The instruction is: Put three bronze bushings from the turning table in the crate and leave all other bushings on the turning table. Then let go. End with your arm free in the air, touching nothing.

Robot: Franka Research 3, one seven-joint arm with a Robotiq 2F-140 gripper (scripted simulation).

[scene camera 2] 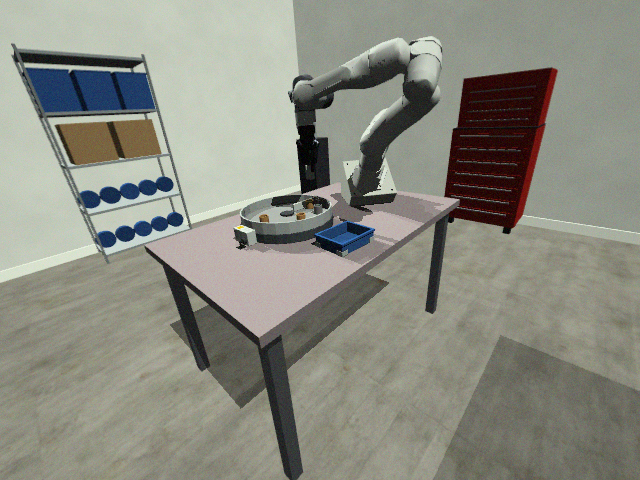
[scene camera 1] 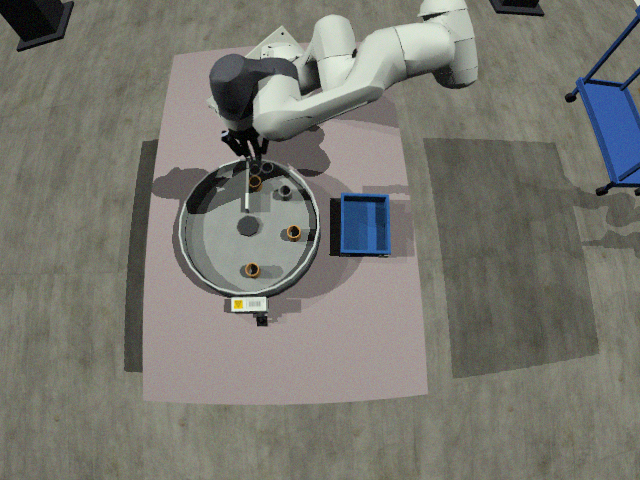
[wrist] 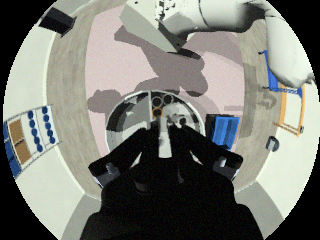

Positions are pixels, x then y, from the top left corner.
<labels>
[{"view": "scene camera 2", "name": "my gripper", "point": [310,179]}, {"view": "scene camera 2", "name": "round grey turning table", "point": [282,212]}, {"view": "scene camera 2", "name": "blue crate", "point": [342,239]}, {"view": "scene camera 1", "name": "round grey turning table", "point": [222,238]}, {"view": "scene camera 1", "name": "blue crate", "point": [365,218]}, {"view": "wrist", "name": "my gripper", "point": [163,120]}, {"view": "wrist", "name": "blue crate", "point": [223,134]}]
</labels>
